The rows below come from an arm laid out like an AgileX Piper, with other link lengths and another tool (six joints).
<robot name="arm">
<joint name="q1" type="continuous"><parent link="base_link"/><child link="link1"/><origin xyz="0 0 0.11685" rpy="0 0 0"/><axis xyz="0 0 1"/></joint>
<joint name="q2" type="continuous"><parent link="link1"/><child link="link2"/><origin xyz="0 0 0" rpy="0 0 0"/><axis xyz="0 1 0"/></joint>
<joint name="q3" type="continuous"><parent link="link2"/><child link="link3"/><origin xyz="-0.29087 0 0.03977" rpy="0 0 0"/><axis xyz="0 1 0"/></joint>
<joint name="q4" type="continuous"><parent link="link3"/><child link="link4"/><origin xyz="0.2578 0 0.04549" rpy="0 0 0"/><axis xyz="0.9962 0 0.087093"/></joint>
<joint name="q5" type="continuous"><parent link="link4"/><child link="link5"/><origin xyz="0 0 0" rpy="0 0 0"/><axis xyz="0 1 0"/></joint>
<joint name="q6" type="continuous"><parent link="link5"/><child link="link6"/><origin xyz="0.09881 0 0.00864" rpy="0 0 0"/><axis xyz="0.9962 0 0.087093"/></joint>
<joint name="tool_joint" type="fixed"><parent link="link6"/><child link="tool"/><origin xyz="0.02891 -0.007 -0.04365" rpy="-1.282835 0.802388 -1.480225"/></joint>
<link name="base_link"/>
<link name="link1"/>
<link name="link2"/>
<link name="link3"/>
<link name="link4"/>
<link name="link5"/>
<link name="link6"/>
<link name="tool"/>
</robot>
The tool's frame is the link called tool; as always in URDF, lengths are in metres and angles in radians. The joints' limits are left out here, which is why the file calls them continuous.
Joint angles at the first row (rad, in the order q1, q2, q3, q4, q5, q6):
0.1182 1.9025 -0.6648 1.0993 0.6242 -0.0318
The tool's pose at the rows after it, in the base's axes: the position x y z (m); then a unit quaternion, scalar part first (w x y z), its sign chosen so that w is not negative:
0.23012, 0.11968, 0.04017, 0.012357, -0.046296, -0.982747, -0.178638
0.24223, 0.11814, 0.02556, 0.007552, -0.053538, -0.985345, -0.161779
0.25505, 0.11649, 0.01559, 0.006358, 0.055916, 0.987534, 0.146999
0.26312, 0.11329, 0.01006, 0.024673, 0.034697, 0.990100, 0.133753
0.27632, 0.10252, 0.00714, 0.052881, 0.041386, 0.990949, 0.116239
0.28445, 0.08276, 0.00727, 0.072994, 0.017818, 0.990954, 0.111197
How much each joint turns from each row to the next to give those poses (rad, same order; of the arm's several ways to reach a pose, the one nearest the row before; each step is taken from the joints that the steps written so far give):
0.0000 0.0749 -0.0210 0.0053 -0.0384 0.0048
0.0000 0.0591 -0.0411 0.0020 -0.0428 0.0000
0.0000 0.0393 -0.0407 0.0002 -0.0402 -0.0041
0.0000 0.0183 -0.0295 -0.0190 -0.0287 -0.0308
-0.0272 0.0046 -0.0221 0.0013 -0.0473 -0.0241
-0.0590 0.0021 -0.0227 -0.0313 0.0085 -0.0749

